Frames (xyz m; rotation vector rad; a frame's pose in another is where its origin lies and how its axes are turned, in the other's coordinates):
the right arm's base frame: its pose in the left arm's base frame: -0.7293 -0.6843 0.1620 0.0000 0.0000 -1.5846
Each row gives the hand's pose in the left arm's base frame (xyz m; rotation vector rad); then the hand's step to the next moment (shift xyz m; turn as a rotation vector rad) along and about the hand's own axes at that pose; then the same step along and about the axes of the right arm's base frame.
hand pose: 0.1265 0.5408 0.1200 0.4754 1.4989 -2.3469
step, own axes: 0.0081 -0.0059 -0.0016 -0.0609 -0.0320 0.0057
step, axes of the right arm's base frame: -0.0030 -0.0097 0.0006 -0.0133 0.0399 0.0548
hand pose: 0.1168 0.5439 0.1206 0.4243 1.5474 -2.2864
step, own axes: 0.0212 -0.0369 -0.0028 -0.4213 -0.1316 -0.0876
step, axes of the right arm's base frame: -0.0124 -0.0353 0.0204 -0.1803 0.3210 0.2587
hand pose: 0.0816 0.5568 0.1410 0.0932 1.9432 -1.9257
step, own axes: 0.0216 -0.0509 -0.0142 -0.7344 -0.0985 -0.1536
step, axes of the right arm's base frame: -0.0058 -0.0397 0.0407 -0.3221 0.6015 0.3272
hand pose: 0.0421 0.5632 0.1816 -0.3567 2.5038 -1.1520
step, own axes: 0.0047 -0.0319 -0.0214 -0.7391 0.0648 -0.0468
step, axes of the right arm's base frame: 0.0077 -0.0107 0.0364 -0.3557 0.6379 0.1385
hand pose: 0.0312 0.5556 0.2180 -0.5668 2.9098 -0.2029
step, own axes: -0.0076 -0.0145 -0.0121 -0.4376 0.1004 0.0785
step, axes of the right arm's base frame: 0.0091 0.0100 0.0153 -0.2569 0.3751 -0.0320
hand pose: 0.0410 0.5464 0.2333 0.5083 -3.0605 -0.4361
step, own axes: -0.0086 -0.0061 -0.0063 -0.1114 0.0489 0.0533
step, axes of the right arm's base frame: 0.0044 0.0105 0.0047 -0.0955 0.0859 -0.0338
